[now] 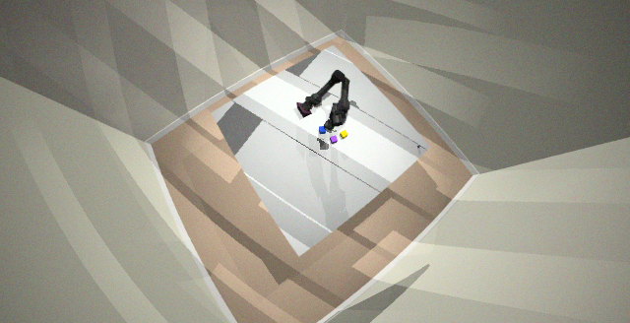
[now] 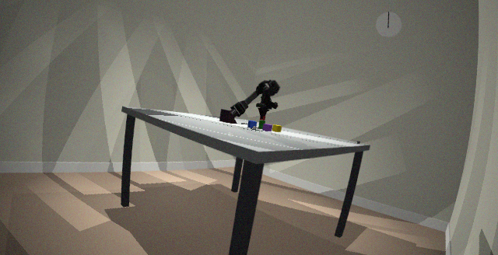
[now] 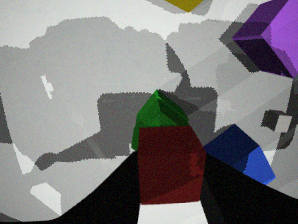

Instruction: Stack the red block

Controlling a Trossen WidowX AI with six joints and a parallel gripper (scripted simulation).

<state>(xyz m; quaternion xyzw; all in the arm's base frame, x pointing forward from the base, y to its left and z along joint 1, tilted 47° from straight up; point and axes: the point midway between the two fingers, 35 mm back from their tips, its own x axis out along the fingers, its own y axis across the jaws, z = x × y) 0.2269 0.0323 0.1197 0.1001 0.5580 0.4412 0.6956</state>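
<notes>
Right now my gripper tip is 1 cm below the red block. Also, from my gripper tip: purple block 11 cm ahead, 5 cm to the right, 5 cm below; then yellow block 11 cm ahead, 5 cm below, 4 cm to the left; then blue block 8 cm to the right, 4 cm below.
</notes>
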